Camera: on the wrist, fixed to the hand. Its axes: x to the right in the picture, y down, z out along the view.
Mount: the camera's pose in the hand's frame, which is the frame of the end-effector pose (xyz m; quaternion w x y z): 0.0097 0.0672 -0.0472 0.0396 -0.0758 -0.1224 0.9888
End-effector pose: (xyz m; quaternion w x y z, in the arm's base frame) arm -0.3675 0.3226 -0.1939 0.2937 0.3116 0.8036 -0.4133
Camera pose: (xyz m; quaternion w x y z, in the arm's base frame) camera -0.3338 0.3963 -0.2104 0.5423 0.7341 -0.2809 0.2968
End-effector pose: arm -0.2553 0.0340 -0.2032 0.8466 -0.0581 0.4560 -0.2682
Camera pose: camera -0.2620 0.0931 -0.2607 0.3501 0.3516 -0.0078 0.8682
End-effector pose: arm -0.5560 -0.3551 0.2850 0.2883 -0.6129 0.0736 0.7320
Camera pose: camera -0.5509 -0.4289 0.2481 0.7498 -0.1162 -0.5182 -0.3947
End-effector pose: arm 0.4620 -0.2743 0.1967 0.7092 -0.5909 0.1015 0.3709
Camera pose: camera 0.4393 -0.3117 0.1265 0.3710 -0.0686 -0.4734 -0.7960
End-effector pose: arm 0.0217 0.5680 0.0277 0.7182 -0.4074 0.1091 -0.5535
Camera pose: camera 0.0440 0.5412 -0.0473 0.5582 -0.0304 0.3612 0.7463
